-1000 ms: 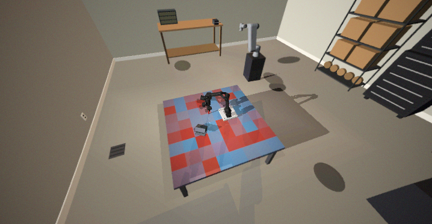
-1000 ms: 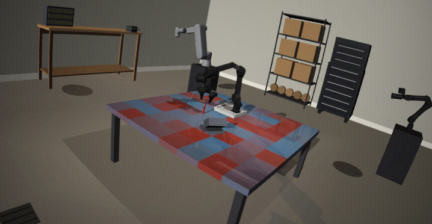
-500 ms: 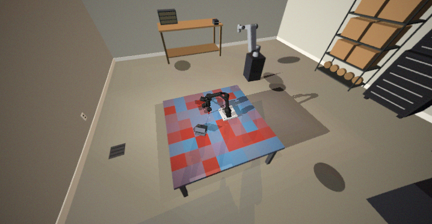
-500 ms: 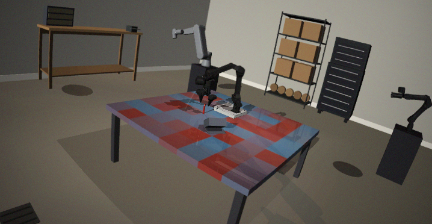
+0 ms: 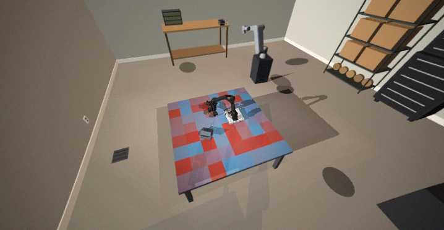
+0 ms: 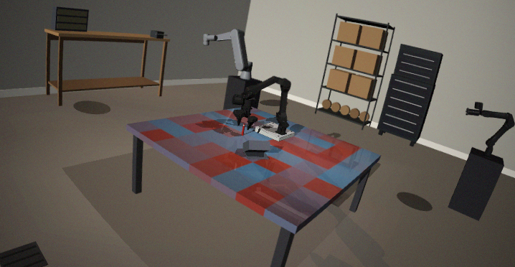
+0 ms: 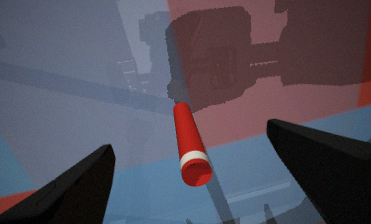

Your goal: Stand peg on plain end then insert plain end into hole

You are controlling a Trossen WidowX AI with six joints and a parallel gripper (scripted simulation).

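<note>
The red peg lies right at my gripper tip. The rest, counted from my gripper tip: grey sloped panel (150 mm ahead, 270 mm to the left, 10 mm below).
</note>
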